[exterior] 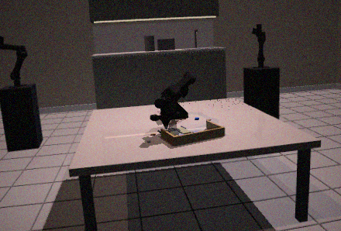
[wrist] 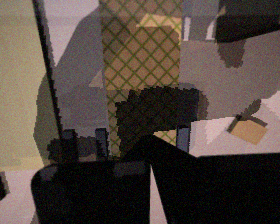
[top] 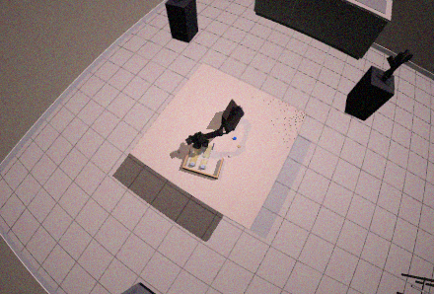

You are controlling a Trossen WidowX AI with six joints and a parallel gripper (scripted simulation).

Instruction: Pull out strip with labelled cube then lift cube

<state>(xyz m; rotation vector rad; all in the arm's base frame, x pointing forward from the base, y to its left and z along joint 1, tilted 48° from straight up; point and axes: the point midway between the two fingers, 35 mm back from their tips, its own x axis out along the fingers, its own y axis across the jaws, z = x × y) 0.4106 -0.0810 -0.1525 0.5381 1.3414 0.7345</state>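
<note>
My gripper tip is now 1 cm short of the tan piece, 9 cm to the left of it and 2 cm above it. Also, from my gripper tip: blue object 20 cm behind, 28 cm to the left, 1 cm below.
</note>
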